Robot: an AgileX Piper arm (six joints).
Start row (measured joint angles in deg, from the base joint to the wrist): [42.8 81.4 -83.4 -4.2 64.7 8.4]
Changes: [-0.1 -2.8 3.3 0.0 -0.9 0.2]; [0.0 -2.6 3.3 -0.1 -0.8 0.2]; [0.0 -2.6 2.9 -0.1 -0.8 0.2]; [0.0 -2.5 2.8 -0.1 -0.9 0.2]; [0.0 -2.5 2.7 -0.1 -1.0 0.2]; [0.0 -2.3 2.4 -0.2 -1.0 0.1]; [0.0 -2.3 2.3 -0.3 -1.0 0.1]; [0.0 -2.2 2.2 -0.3 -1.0 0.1]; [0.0 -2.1 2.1 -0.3 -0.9 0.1]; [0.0 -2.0 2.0 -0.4 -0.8 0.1]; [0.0 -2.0 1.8 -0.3 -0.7 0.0]
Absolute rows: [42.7 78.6 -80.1 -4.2 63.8 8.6]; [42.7 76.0 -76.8 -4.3 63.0 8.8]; [42.7 73.4 -73.9 -4.4 62.2 9.0]; [42.7 70.9 -71.1 -4.5 61.3 9.2]; [42.7 68.4 -68.4 -4.6 60.3 9.4]; [42.7 66.1 -66.0 -4.8 59.3 9.5]; [42.7 63.8 -63.7 -5.1 58.3 9.6]; [42.7 61.6 -61.5 -5.4 57.3 9.7]; [42.7 59.5 -59.4 -5.7 56.4 9.8]; [42.7 57.5 -57.4 -6.1 55.6 9.9]; [42.7 55.5 -55.6 -6.4 54.9 9.9]
